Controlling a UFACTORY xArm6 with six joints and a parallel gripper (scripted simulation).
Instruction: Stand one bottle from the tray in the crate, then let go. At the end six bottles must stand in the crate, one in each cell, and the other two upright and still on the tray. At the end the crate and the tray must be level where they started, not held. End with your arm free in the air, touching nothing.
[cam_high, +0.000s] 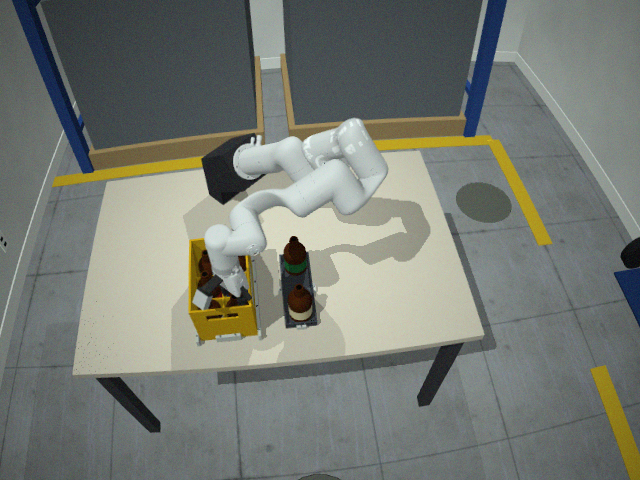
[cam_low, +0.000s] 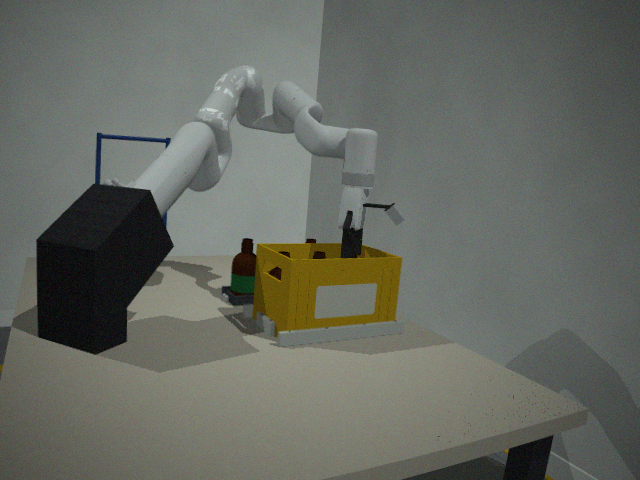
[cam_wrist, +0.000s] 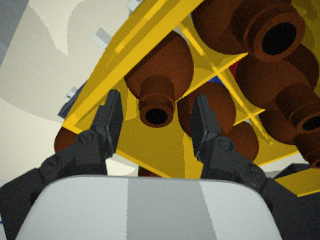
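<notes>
The yellow crate is 8 cm below my hand, 7 cm to the right of it and 7 cm behind it. From my hand the other things lie so: glass bottle (18 cm to the left, 8 cm below, 6 cm behind).
</notes>
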